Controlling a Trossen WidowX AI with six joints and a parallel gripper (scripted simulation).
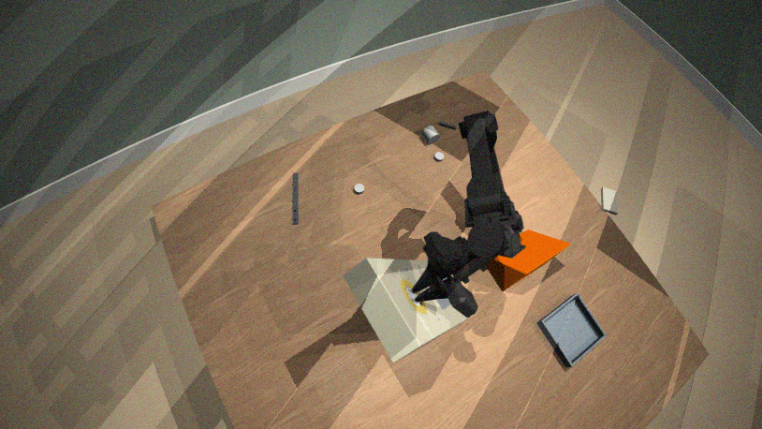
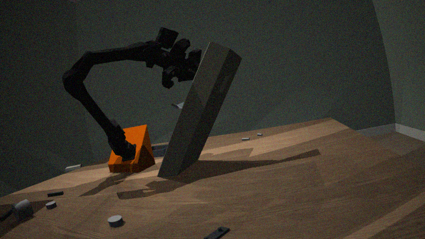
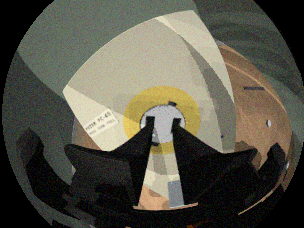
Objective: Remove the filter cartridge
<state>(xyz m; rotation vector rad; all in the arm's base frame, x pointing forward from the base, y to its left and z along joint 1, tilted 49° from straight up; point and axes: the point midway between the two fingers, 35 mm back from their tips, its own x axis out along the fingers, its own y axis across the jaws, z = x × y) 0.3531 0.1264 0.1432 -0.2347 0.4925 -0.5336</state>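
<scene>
Now: the round filter cartridge 1 cm below my gripper tip and 1 cm ahead of it. The rest, counted from my gripper tip: grey flap 10 cm below, 8 cm behind, 1 cm to the left; then white card 84 cm behind, 27 cm below, 10 cm to the left; then grey tray 39 cm behind, 31 cm to the left, 27 cm below.
</scene>
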